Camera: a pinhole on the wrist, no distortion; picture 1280 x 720 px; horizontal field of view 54.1 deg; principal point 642.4 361.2 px. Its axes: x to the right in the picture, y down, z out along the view. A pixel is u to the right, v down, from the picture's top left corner.
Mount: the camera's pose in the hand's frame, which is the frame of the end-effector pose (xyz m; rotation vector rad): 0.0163 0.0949 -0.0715 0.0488 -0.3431 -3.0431
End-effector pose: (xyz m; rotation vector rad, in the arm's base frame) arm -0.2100 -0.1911 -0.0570 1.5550 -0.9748 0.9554
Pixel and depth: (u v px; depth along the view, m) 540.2 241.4 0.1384
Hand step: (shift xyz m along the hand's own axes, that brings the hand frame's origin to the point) 0.0210 0.1393 0.0607
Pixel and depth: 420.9 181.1 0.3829
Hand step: 0.0641 0.2385 0.2909
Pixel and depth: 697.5 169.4 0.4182
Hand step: -0.0237 0.2480 0.3213
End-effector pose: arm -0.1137 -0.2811 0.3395 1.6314 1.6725 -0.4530
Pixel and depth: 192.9 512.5 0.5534
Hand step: 0.1967 0.1685 0.4872
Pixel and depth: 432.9 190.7 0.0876
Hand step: 0.0265 0.1270 0.0115
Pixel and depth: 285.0 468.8 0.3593
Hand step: 0.1062 0.1527 0.2878
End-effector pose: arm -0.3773 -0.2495 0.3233 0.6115 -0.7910 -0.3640
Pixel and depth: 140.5 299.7 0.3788
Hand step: 0.1507 0.2091 0.2969
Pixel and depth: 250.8 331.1 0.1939
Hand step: 0.0685 0.1472 0.1178
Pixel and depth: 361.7 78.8 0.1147
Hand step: 0.0353 0.1475 0.0351
